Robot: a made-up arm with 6 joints.
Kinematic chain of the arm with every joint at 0, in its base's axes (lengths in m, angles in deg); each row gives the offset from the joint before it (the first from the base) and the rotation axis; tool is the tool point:
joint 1: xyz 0 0 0.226 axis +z
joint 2: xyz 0 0 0 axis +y
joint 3: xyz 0 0 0.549 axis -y
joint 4: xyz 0 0 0 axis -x
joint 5: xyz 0.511 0 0 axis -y
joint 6: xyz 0 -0.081 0 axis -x
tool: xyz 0 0 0
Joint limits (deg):
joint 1: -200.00..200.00
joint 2: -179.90..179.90
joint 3: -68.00..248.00
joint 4: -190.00..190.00
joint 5: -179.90..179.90
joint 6: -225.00..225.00
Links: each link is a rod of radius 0.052 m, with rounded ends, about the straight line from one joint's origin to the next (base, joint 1, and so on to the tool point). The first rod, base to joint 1, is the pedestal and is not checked.
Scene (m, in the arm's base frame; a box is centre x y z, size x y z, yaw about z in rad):
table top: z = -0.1
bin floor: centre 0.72 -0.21 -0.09 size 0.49 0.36 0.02 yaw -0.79
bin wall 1: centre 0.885 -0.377 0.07 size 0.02 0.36 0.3 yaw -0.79
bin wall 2: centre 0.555 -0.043 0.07 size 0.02 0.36 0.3 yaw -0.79
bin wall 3: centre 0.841 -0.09 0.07 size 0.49 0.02 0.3 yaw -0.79
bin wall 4: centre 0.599 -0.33 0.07 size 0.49 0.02 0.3 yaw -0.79
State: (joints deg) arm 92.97 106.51 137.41 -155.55 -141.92 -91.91
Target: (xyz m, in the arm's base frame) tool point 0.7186 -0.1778 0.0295
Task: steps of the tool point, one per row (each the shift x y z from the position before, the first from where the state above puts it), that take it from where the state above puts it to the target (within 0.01 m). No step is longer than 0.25 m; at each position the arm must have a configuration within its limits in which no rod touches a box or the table.
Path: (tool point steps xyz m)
1: 0.2201 0.0451 0.0156
2: 0.2270 -0.0221 0.0145
3: 0.2116 -0.0877 0.0128
4: 0.1759 -0.1445 0.0106
5: 0.1242 -0.1865 0.0085
6: 0.0622 -0.2088 0.0055
7: -0.0026 -0.2097 0.0023
8: -0.0631 -0.1895 -0.0011
9: -0.1122 -0.1510 -0.0048
10: 0.0182 -0.0059 -0.1683
11: -0.0182 0.0059 -0.1697

